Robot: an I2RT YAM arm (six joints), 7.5 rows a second.
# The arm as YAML. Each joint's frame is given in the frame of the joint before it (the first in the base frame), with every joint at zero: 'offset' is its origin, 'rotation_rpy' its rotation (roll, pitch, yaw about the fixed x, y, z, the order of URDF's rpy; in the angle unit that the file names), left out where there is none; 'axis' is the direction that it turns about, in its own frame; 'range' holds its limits. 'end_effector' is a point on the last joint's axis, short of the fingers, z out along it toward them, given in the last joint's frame.
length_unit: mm
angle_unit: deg
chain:
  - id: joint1
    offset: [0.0, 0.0, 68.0]
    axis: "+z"
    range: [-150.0, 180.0]
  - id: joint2
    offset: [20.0, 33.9, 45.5]
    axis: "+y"
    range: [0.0, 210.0]
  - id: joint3
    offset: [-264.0, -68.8, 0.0]
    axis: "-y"
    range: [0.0, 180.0]
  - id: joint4
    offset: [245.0, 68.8, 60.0]
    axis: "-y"
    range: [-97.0, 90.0]
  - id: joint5
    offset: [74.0, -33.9, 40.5]
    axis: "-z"
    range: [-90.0, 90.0]
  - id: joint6
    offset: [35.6, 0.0, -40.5]
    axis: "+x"
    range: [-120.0, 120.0]
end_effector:
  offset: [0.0, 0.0, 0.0]
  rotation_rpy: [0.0, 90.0, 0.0]
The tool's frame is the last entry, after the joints.
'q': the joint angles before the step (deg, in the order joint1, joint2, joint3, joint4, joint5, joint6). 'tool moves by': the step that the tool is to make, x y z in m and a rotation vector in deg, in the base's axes. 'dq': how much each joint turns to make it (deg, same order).
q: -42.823, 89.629, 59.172, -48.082, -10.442, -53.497
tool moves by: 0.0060, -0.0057, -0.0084, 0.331, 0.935, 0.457
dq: 0.016, 2.739, 0.884, 0.852, 0.302, -0.516
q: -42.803, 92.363, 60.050, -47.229, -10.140, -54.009
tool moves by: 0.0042, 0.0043, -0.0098, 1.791, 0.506, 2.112
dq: 1.048, 1.488, -0.684, 0.425, -1.148, -0.901
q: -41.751, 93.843, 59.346, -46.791, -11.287, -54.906
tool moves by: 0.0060, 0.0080, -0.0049, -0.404, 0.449, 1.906
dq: 2.046, 0.331, -0.816, 1.079, 0.613, 0.049
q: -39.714, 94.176, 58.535, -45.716, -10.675, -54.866
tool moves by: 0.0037, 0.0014, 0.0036, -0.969, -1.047, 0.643
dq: 0.687, -0.399, 0.344, 0.687, 0.091, 0.030
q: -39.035, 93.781, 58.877, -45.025, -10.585, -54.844
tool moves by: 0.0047, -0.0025, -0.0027, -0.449, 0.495, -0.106
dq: 0.281, 1.345, 0.828, 0.462, 0.718, 0.270
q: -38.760, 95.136, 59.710, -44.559, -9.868, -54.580
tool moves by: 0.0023, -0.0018, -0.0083, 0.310, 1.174, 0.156
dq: 0.062, 1.743, 0.008, 0.596, 0.471, -0.176
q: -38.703, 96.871, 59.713, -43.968, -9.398, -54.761
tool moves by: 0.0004, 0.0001, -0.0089, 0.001, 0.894, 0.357
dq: 0.123, 1.154, -0.829, 1.233, 0.517, -0.318
